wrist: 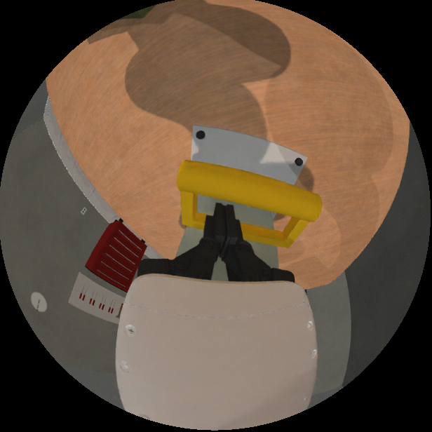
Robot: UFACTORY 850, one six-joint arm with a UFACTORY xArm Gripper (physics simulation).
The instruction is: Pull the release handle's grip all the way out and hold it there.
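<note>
The release handle is a yellow frame with a thick rounded grip bar (247,189), in front of a pale grey mounting plate (240,147) with two black bolts. The bar runs across the middle of the wrist view, its right end slightly lower. My gripper (220,215) is shut and empty. Its black fingertips show over the opening of the yellow frame, just below the grip bar in the view. Whether the fingertips touch the bar or reach into the opening cannot be told. The lower part of the plate is partly hidden behind the handle and the fingers.
The handle's plate lies on a wood-coloured surface (340,100) with large shadows. A red ribbed block (116,255) and a white strip with small red marks (77,297) lie at the lower left. A dark green object (135,14) shows at the top left edge.
</note>
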